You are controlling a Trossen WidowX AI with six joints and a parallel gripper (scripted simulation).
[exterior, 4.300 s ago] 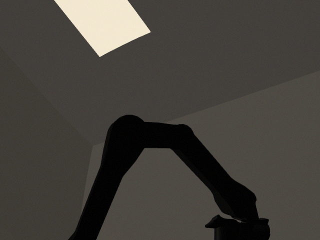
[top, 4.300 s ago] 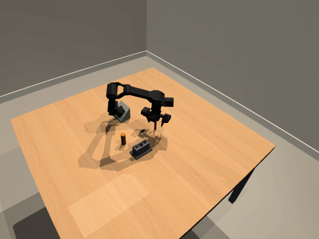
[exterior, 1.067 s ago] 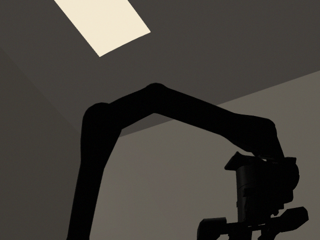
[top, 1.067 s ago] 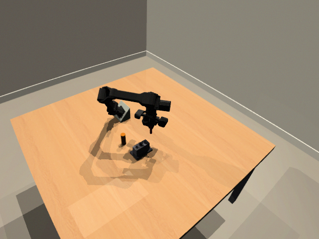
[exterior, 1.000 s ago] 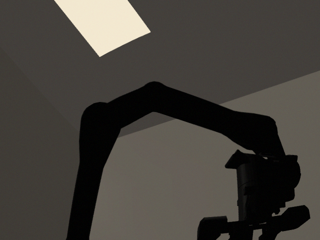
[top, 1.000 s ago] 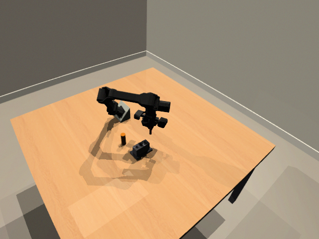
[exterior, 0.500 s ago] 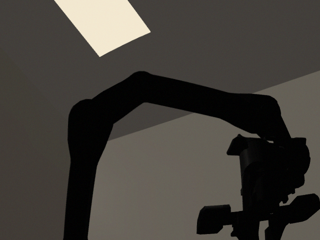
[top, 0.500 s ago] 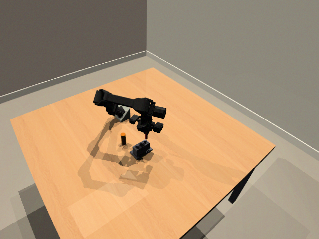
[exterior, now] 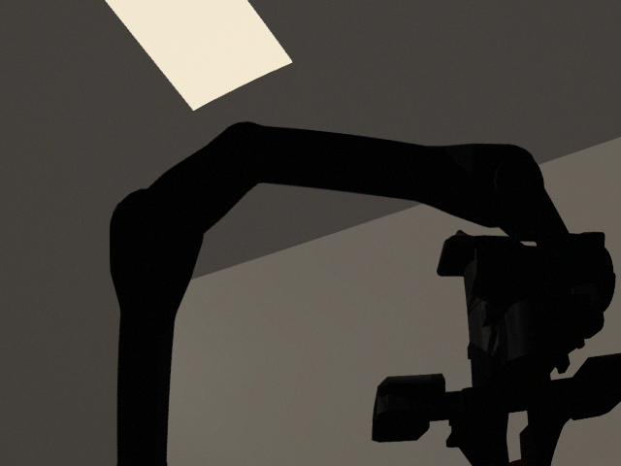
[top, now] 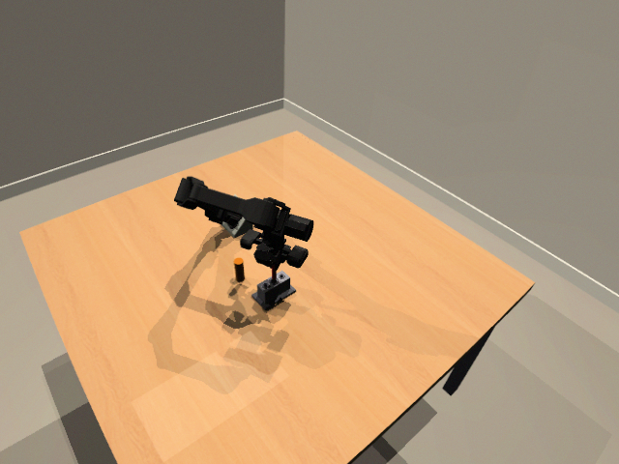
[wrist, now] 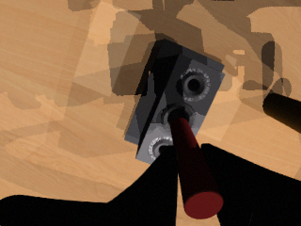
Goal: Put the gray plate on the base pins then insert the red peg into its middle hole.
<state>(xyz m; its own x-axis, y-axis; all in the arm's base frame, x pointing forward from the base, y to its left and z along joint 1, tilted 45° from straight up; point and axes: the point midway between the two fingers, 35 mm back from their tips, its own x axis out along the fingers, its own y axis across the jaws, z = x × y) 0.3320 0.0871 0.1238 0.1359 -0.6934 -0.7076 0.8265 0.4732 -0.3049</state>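
My gripper tip is now right at the red peg. Round my gripper tip: orange cylinder (110 mm behind, 70 mm below, 60 mm to the right); then gray plate (70 mm below); then dark base (100 mm below).
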